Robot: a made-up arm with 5 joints. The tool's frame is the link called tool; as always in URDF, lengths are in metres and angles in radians. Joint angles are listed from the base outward.
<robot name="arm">
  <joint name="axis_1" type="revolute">
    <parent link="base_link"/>
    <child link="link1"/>
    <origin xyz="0 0 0.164" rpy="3.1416 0 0"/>
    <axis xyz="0 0 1"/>
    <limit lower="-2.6" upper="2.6"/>
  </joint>
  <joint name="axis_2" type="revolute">
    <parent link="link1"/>
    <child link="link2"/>
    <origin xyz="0.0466 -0.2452 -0.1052" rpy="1.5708 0 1.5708"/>
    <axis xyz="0 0 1"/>
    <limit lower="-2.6" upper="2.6"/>
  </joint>
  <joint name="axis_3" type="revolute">
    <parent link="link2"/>
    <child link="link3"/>
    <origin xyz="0.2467 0.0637 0.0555" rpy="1.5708 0 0"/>
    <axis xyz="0 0 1"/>
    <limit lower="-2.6" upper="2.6"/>
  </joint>
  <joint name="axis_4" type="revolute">
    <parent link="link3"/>
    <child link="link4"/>
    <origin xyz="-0.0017 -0.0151 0.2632" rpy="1.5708 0 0"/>
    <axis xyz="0 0 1"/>
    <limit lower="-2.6" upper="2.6"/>
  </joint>
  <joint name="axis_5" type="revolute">
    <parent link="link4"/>
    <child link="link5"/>
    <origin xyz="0.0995 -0.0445 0.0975" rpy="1.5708 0 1.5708"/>
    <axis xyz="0 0 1"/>
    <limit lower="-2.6" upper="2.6"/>
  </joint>
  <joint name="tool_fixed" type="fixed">
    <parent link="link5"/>
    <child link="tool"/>
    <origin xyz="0.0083 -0.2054 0.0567" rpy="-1.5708 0 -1.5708"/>
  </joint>
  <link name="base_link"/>
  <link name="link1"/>
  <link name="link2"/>
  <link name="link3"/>
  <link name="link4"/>
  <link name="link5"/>
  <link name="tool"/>
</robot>
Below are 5 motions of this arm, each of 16 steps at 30 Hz.
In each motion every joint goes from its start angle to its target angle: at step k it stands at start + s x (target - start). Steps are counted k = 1, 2, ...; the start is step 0. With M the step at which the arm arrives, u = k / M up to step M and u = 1 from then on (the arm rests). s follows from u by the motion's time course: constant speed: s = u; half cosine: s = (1 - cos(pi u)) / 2; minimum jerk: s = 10 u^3 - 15 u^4 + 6 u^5.
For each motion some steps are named. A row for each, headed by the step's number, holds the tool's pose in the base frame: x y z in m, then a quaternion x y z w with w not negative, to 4 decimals.
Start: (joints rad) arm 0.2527 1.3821 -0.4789 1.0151 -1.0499
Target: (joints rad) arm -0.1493 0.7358 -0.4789 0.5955 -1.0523
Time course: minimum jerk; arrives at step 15
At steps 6, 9, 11, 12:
6: -0.0367 -0.1031 -0.1060 0.2256 0.6449 -0.0797 0.7259
9: -0.0178 -0.1492 -0.0330 0.1620 0.6387 -0.0779 0.7482
11: -0.0019 -0.1657 0.0081 0.1277 0.6301 -0.0737 0.7624
12: 0.0039 -0.1697 0.0218 0.1165 0.6265 -0.0718 0.7673

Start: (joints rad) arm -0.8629 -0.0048 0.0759 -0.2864 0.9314
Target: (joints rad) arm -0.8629 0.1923 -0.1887 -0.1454 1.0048
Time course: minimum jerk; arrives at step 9
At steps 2, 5, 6, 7, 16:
2: 0.2164 -0.0344 0.5429 0.3122 -0.3445 0.3338 0.8200
5: 0.2126 -0.0728 0.5150 0.3022 -0.3718 0.2638 0.8372
6: 0.2101 -0.0848 0.5047 0.2965 -0.3789 0.2392 0.8434
7: 0.2080 -0.0928 0.4974 0.2918 -0.3831 0.2218 0.8479
16: 0.2067 -0.0972 0.4932 0.2888 -0.3852 0.2120 0.8505

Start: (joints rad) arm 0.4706 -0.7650 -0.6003 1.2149 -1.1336
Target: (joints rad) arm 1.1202 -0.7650 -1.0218 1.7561 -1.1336
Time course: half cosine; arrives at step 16
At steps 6, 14, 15, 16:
6: 0.0355 0.1712 0.7848 -0.3725 0.4802 -0.7919 0.0603
14: 0.2090 0.1904 0.7843 0.2275 -0.5346 0.7466 0.3240
15: 0.2174 0.1873 0.7840 0.2203 -0.5363 0.7405 0.3399
16: 0.2202 0.1862 0.7838 0.2178 -0.5369 0.7383 0.3452

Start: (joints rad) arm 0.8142 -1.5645 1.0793 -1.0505 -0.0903
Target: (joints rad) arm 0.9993 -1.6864 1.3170 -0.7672 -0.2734
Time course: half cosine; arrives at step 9
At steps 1, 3, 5, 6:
1: 0.3221 0.0670 0.4474 0.0044 0.5844 -0.2049 0.7851
3: 0.3257 0.0562 0.4449 -0.0024 0.6293 -0.1984 0.7514
5: 0.3305 0.0383 0.4418 -0.0087 0.6941 -0.1847 0.6958
6: 0.3326 0.0291 0.4406 -0.0100 0.7235 -0.1763 0.6674

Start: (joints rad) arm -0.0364 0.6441 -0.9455 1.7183 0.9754
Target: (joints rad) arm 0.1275 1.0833 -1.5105 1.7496 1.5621
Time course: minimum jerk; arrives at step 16
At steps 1, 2, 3, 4, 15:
1: 0.2268 -0.0705 0.4446 -0.4831 0.0049 0.0765 0.8722
2: 0.2273 -0.0713 0.4429 -0.4802 0.0054 0.0761 0.8739
3: 0.2285 -0.0733 0.4389 -0.4730 0.0066 0.0751 0.8778
4: 0.2306 -0.0767 0.4323 -0.4610 0.0084 0.0735 0.8843
15: 0.2678 -0.1311 0.3186 -0.2436 0.0122 0.0312 0.9693

